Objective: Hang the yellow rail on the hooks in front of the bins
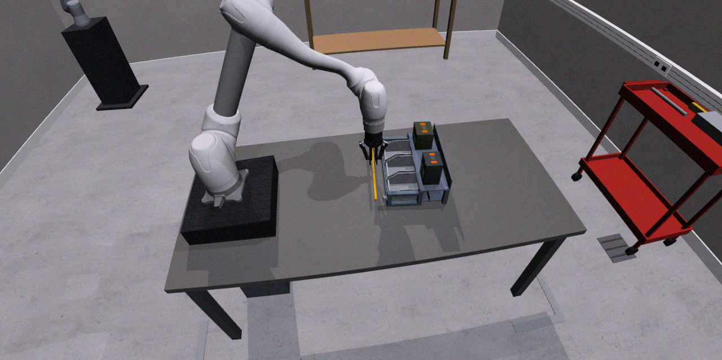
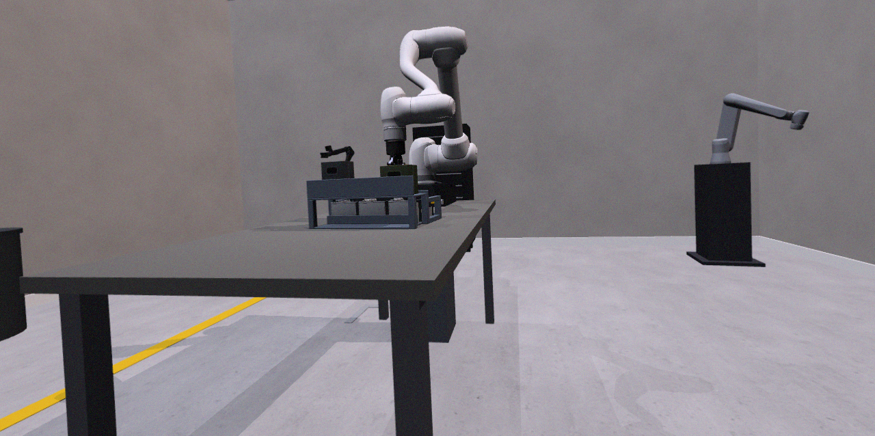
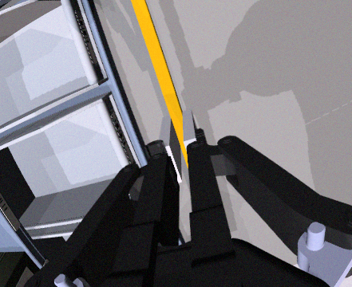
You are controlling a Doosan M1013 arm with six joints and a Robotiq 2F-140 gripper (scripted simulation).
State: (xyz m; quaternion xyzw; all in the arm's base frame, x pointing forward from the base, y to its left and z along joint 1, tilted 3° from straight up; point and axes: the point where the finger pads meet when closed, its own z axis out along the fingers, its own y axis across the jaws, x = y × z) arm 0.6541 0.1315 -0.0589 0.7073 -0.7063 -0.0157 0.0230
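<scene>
My hand is 5 cm short of the rack front bar, 1 cm to the right of it and 8 cm above it. The rest, counted from my hand: yellow rail 3 cm below.
</scene>
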